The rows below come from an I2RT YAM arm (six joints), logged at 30 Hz.
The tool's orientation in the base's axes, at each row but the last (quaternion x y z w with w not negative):
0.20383 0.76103 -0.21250 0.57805
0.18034 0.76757 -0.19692 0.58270
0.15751 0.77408 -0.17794 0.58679
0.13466 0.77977 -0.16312 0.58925
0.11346 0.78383 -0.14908 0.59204
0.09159 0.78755 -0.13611 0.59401
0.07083 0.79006 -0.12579 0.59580
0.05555 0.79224 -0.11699 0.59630
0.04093 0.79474 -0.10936 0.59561
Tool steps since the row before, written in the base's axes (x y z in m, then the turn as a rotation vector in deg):
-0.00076 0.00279 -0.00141 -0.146 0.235 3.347
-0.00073 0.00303 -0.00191 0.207 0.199 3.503
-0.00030 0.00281 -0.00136 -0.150 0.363 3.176
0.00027 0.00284 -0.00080 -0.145 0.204 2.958
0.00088 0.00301 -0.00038 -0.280 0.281 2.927
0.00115 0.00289 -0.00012 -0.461 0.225 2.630
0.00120 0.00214 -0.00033 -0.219 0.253 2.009
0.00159 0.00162 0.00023 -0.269 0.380 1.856
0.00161 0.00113 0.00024 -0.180 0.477 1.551
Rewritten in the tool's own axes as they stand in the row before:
0.00173 0.00201 -0.00182 -3.183 -0.181 -1.055
0.00217 0.00240 -0.00169 -3.426 -0.047 -0.784
0.00149 0.00248 -0.00121 -3.011 -0.034 -1.083
0.00075 0.00277 -0.00074 -2.806 -0.156 -0.958
0.00013 0.00315 -0.00022 -2.739 -0.129 -1.099
-0.00025 0.00310 0.00014 -2.402 -0.206 -1.169
-0.00010 0.00240 0.00059 -1.875 -0.045 -0.793
-0.00075 0.00190 0.00101 -1.721 0.085 -0.832
-0.00077 0.00138 0.00119 -1.462 0.235 -0.688

